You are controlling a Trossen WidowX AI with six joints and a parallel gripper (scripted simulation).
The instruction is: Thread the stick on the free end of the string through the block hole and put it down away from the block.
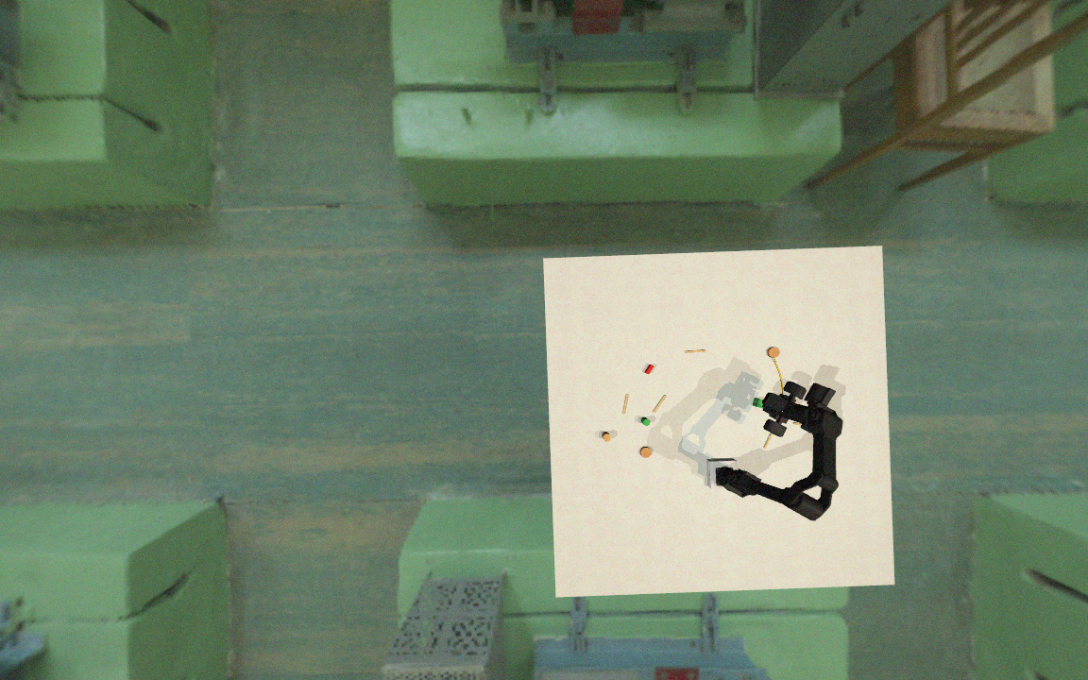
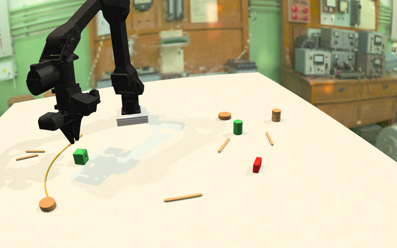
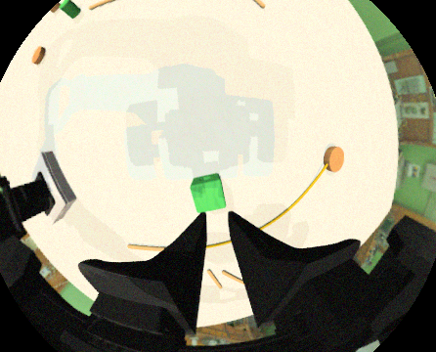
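The green block is 1 cm to the left of my gripper tip and 4 cm below it. Round my gripper tip: red block (14 cm ahead, 42 cm to the left, 5 cm below); then round wooden button (19 cm ahead, 6 cm to the right, 5 cm below); then thin wooden stick (13 cm behind, 4 cm to the right, 6 cm below).
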